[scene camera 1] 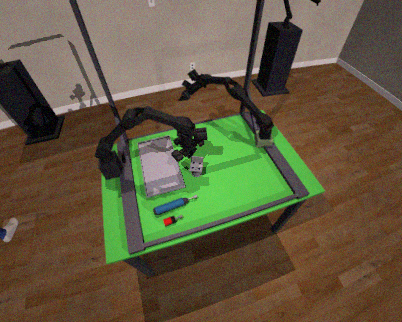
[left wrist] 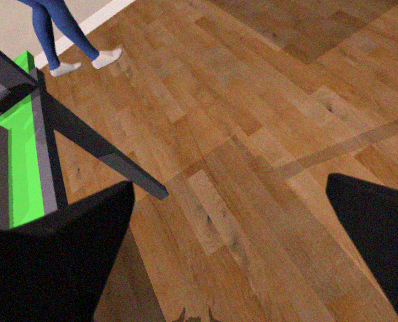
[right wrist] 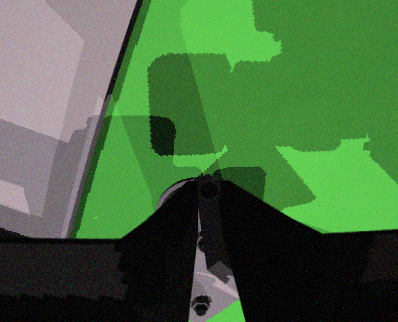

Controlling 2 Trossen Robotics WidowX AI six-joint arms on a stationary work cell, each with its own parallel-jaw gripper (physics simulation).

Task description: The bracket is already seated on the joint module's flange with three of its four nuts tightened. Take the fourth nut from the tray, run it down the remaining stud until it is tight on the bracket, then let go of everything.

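The grey joint module with its bracket (scene camera 1: 196, 165) (right wrist: 216, 295) stands on the green table right of the tray; in the right wrist view it is largely hidden behind the fingers. A dark nut (right wrist: 201, 304) shows on the bracket. My right gripper (scene camera 1: 186, 159) (right wrist: 207, 190) is over the module, shut on a small dark nut at its fingertips. Whether this nut touches a stud cannot be told. The pale tray (scene camera 1: 166, 190) (right wrist: 86, 170) lies beside it; no loose nut can be made out there. My left gripper (scene camera 1: 184, 95) (left wrist: 229, 186) is open and empty, raised beyond the table's back edge.
A blue-handled tool (scene camera 1: 170, 206) and a smaller red-handled tool (scene camera 1: 170, 221) lie in front of the tray. Grey frame rails (scene camera 1: 220, 223) run along the table's sides and front. A person's legs (left wrist: 67, 30) show in the left wrist view.
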